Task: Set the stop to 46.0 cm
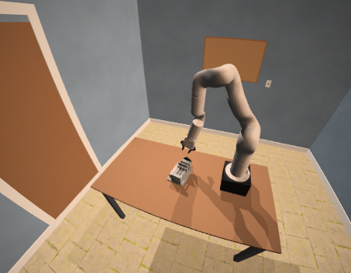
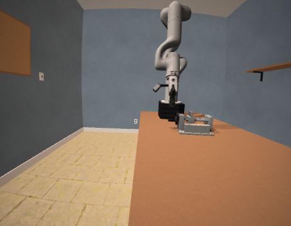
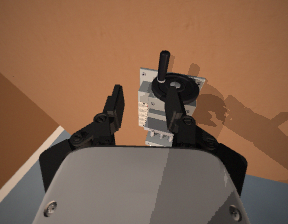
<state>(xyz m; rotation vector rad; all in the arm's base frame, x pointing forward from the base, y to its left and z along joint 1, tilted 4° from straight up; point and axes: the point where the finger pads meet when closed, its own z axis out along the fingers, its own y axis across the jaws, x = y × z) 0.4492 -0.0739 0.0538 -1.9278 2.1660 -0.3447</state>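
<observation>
My hand is 10 mm to the right of the dark round handwheel handle and 100 mm above it. Also, from my hand: black handwheel 10 mm behind, 20 mm to the left, 100 mm below.
</observation>
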